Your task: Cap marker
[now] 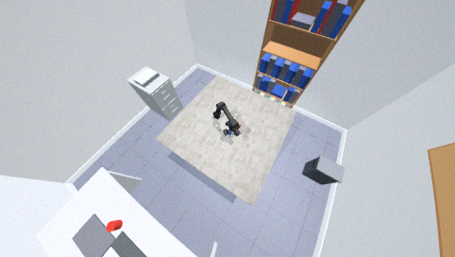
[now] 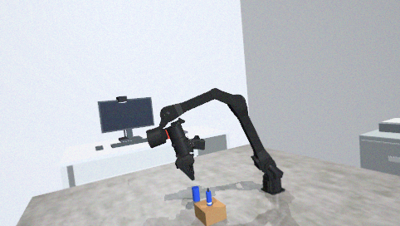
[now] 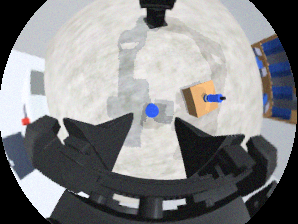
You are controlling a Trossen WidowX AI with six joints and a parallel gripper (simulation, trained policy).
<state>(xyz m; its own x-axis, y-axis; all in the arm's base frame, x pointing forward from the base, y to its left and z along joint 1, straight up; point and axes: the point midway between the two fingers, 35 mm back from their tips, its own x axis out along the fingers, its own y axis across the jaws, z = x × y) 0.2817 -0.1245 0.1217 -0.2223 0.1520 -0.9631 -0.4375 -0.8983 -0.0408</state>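
My gripper tip is 6 cm above the blue cap. The rest, counted from my gripper tip: tan holder block 13 cm to the left, 7 cm below, 1 cm ahead.
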